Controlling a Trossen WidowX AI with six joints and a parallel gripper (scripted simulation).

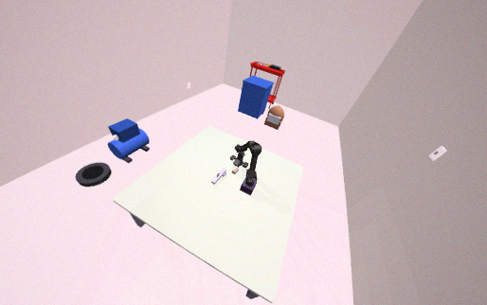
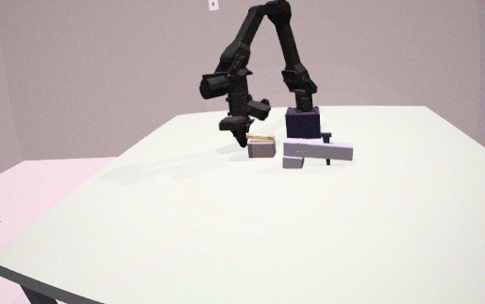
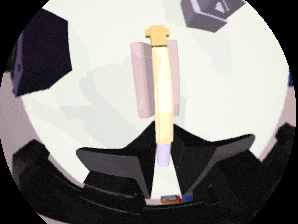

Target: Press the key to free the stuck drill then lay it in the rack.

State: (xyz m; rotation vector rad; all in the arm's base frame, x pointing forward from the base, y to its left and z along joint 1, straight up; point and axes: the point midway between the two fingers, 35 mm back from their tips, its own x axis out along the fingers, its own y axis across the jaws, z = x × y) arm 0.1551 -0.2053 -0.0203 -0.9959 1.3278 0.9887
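Right now the drill is 40 mm to the left of my gripper tip, 30 mm above it and 10 mm ahead of it. Round my gripper tip: rack 50 mm to the left, 10 mm below, 10 mm ahead; then dark blue key 210 mm to the left, 140 mm ahead, 30 mm above; then lavender block 190 mm to the left, 130 mm ahead, 10 mm above.
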